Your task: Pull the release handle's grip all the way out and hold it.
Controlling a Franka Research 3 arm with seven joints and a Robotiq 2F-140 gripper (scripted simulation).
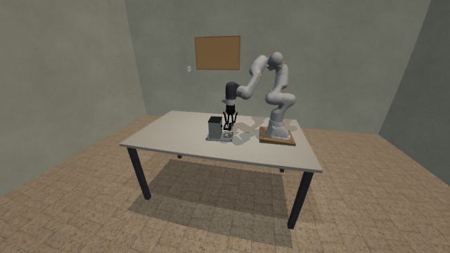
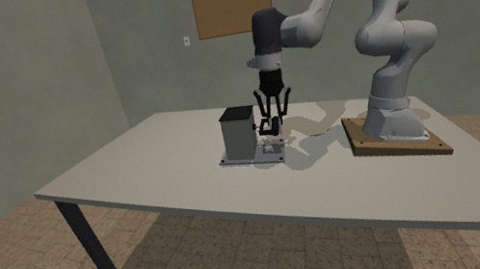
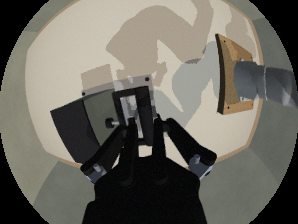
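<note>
Right now my hand is 10 cm above the base plate, 9 cm short of it and 2 cm to the right of it.
</note>
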